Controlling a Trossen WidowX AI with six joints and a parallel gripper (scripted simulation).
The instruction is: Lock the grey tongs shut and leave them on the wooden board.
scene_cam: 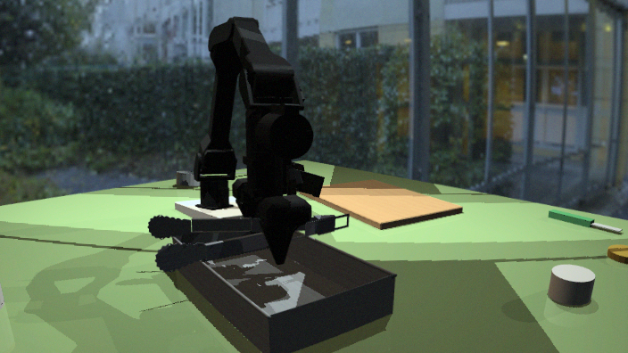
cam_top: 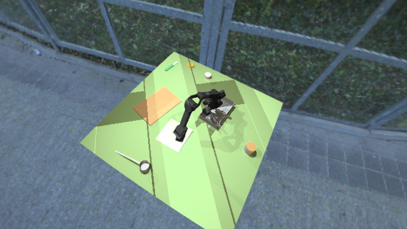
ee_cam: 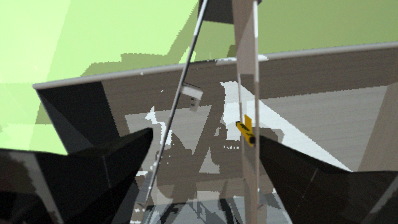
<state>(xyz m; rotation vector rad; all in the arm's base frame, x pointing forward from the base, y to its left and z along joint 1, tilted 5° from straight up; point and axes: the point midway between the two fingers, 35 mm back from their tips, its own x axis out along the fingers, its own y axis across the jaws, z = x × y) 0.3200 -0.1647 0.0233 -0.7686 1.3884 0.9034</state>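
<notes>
My gripper tip is 3 cm below the yellow lock piece, 3 cm short of it and 1 cm to the right of it. The rest, counted from my gripper tip: wooden board (47 cm to the left, 9 cm behind, 2 cm below); then dark roasting tin (5 cm to the right, 4 cm ahead, 1 cm below); then green-handled tool (56 cm to the left, 42 cm ahead, 2 cm below).
</notes>
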